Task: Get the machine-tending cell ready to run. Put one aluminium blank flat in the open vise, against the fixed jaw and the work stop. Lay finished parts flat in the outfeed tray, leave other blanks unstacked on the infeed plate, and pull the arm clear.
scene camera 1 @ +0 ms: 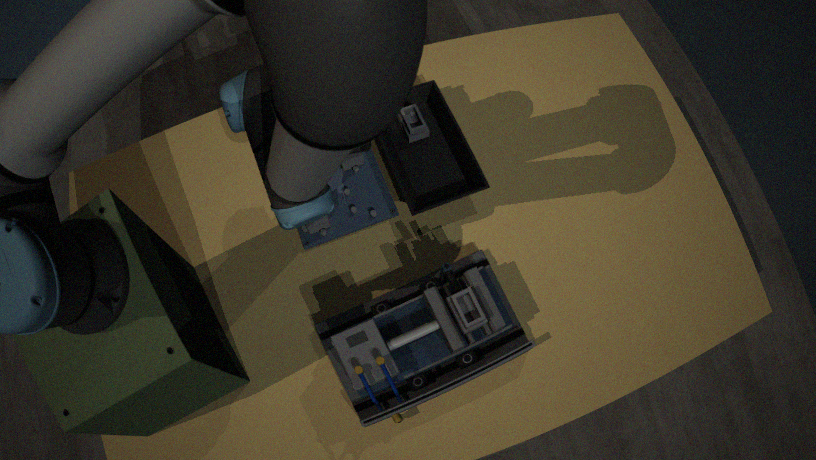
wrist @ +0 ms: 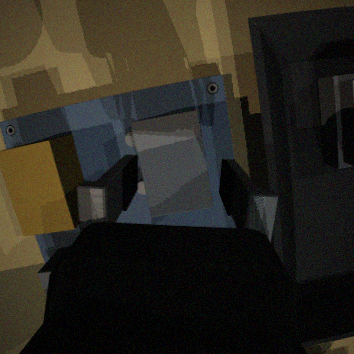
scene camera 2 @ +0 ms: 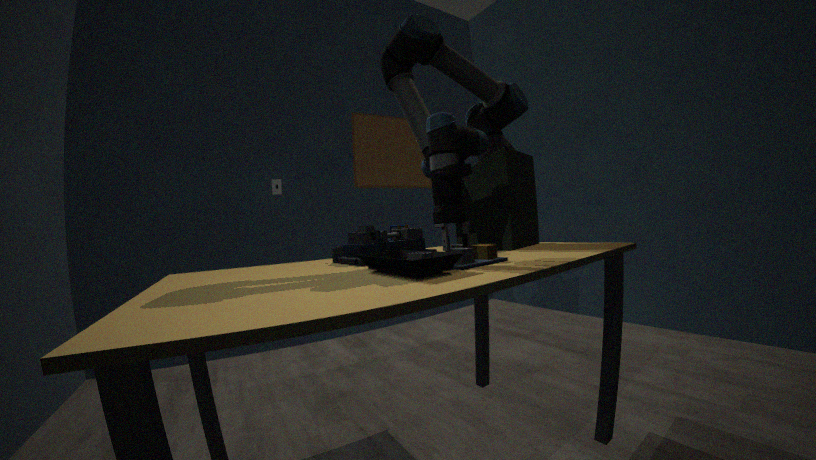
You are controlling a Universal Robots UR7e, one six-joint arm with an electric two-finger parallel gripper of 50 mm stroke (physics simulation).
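Places are measured from the arm's base along level axes (x down, y ahead, z right), in metres.
Pixels of known places: gripper, between the fingertips: (wrist: pixel 178 173) (scene camera 2: pixel 456 249); arm's base, origin of its link: (scene camera 1: pixel 83 276) (scene camera 2: pixel 498 160).
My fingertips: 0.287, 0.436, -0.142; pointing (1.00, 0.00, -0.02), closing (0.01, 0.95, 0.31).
Ahead of a thing's pixels: the offset from my fingertips to its middle, as dx, dy, dz. "*": to the spot under its first point.
My gripper (wrist: pixel 178 173) (scene camera 2: pixel 456 246) is open, its fingers low on either side of a grey blank {+0.016, -0.002, -0.006} (wrist: pixel 175 170) (scene camera 1: pixel 352 164) on the blue infeed plate {+0.038, -0.049, +0.035} (wrist: pixel 90 117) (scene camera 1: pixel 374 188), with nothing gripped. In scene camera 1 the arm hides the gripper. Another grey blank {+0.016, -0.101, +0.075} (scene camera 1: pixel 317 225) lies at the plate's near-left corner. A grey part with a rectangular pocket {+0.013, +0.124, -0.002} (scene camera 1: pixel 416 133) (wrist: pixel 327 105) lies in the black outfeed tray (scene camera 1: pixel 437 171) (wrist: pixel 320 225). A similar pocketed part {-0.055, +0.034, +0.349} (scene camera 1: pixel 457 310) sits in the vise {-0.007, -0.034, +0.349} (scene camera 1: pixel 354 342), between the jaws. Its exact seating is unclear.
A yellow block {+0.016, -0.093, -0.014} (wrist: pixel 37 187) (scene camera 2: pixel 485 249) sits on the infeed plate's left side. Short posts {* +0.026, -0.012, +0.119} (scene camera 1: pixel 372 212) stand up from the plate. The green robot pedestal (scene camera 1: pixel 131 342) stands left of the vise. Two blue hoses {* -0.068, -0.113, +0.395} (scene camera 1: pixel 390 380) run from the vise.
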